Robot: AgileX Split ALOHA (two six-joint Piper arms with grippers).
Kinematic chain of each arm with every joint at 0, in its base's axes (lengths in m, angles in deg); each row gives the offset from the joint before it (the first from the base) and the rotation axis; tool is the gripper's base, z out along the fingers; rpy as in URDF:
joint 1: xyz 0 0 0.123 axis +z
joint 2: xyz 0 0 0 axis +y
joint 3: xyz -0.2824 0 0.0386 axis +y
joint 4: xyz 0.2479 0 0.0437 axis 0.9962 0 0.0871
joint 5: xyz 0 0 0 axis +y
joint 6: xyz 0.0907 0 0.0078 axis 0.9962 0 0.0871
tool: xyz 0 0 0 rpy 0 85 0
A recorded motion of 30 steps. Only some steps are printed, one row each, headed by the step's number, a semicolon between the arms.
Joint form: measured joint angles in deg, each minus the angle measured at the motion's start. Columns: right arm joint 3, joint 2, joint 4, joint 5, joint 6, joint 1; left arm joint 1, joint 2, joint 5, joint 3, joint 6, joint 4.
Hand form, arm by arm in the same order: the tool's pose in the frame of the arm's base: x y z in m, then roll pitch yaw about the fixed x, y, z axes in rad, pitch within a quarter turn. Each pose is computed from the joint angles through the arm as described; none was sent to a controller.
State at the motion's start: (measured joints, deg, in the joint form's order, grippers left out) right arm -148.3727 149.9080 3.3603 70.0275 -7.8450 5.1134; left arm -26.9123 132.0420 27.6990 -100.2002 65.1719 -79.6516
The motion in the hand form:
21: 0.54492 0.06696 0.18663 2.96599 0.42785 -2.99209; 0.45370 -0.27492 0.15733 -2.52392 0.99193 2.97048
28: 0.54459 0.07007 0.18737 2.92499 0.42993 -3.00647; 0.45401 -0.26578 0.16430 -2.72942 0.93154 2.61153
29: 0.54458 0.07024 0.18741 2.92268 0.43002 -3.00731; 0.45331 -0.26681 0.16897 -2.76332 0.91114 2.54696
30: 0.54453 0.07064 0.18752 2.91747 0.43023 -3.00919; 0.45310 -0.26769 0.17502 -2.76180 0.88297 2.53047
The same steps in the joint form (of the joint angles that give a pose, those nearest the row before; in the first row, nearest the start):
21: -0.01 0.00 8.87 -0.05 0.40 0.00; -0.95 1.94 -7.87 0.00 15.85 -11.68
28: 0.01 0.00 11.02 -0.05 0.37 0.00; 1.12 1.94 2.34 -3.97 0.91 13.45
29: -0.01 0.00 11.14 -0.05 0.37 0.00; 1.12 1.94 4.81 -5.59 -2.46 18.39
30: 0.00 0.00 11.41 -0.05 0.37 0.00; 1.12 1.93 7.34 -7.47 -7.03 22.75

